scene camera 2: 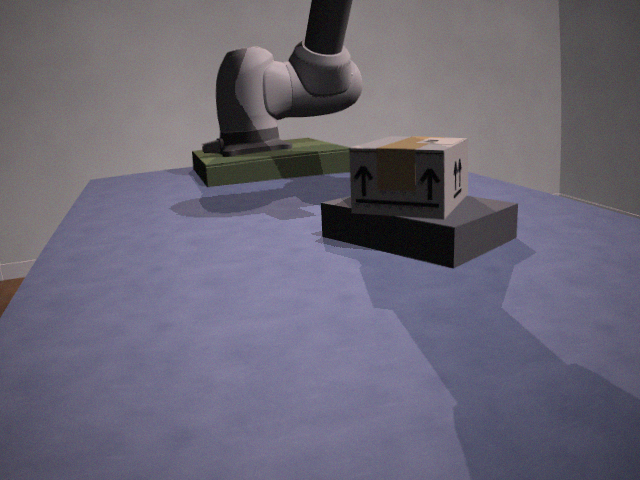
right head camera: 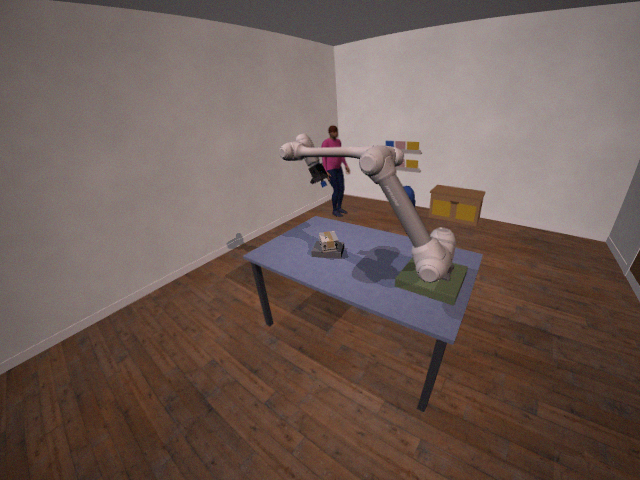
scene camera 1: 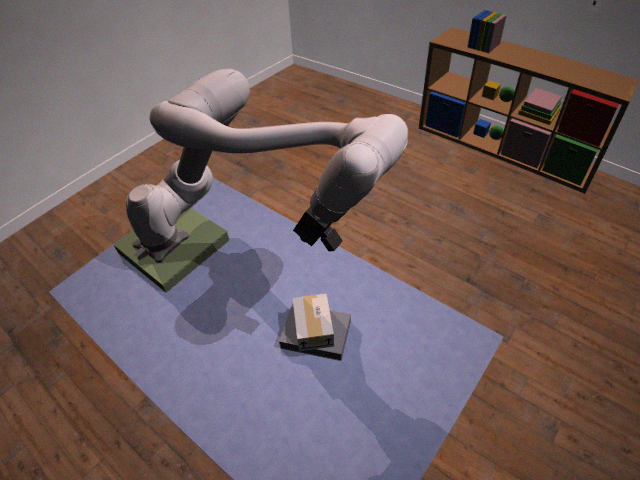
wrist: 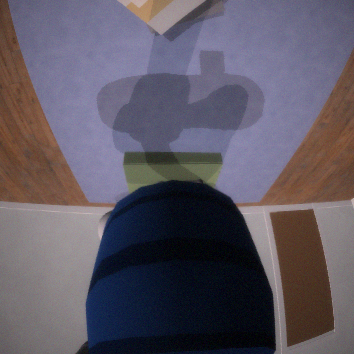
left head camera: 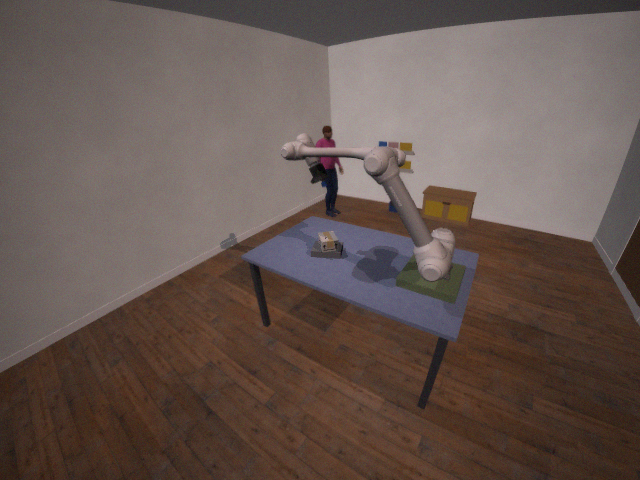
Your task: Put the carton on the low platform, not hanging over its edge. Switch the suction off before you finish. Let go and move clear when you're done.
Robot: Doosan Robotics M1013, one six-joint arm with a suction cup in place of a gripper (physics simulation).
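Frame: origin at the arm's base, x ahead, y left, z up, level; millimetres.
Seen in the pictures: hand at its tool point: (right head camera: 324, 186) (wrist: 175, 241) (left head camera: 325, 186); arm's base at its link origin: (scene camera 2: 250, 149) (scene camera 1: 161, 241).
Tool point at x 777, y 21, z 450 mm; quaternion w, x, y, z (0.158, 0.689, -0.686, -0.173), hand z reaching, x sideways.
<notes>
Pixels of each thing's top centre, then the offset from my tool point to it. Level surfaces: height alone.
- white carton with tan tape, top centre: (scene camera 2: 413, 142) (scene camera 1: 312, 315) (right head camera: 328, 236) (left head camera: 327, 236) 2 mm ahead, 6 mm right, 376 mm down
- low dark grey platform at its top centre: (scene camera 2: 420, 202) (scene camera 1: 315, 327) (right head camera: 328, 246) (left head camera: 327, 246) 6 mm ahead, 1 mm left, 458 mm down
- blue table at its surface level: 506 mm down
The white carton with tan tape (left head camera: 327, 240) (right head camera: 328, 240) (scene camera 1: 313, 317) (scene camera 2: 398, 175) sits upright on the low dark grey platform (left head camera: 320, 254) (right head camera: 320, 254) (scene camera 1: 341, 330) (scene camera 2: 485, 222), turned relative to it. In both scene views one lower corner seems to reach slightly past the platform's edge. A corner of the carton (wrist: 165, 17) shows at the top of the wrist view. My blue suction cup (left head camera: 324, 183) (right head camera: 323, 183) (wrist: 177, 225) is tilted, high above the table and well away from the carton, with nothing on it. Scene camera 1 shows its black mount; the cup is hidden there.
The arm stands on a green base (left head camera: 413, 281) (scene camera 1: 206, 242) (scene camera 2: 279, 165) on the blue table (left head camera: 289, 258) (scene camera 1: 206, 403). A person in pink (left head camera: 330, 165) (right head camera: 337, 165) stands behind the table's far side. A shelf unit (scene camera 1: 568, 64) stands against the wall.
</notes>
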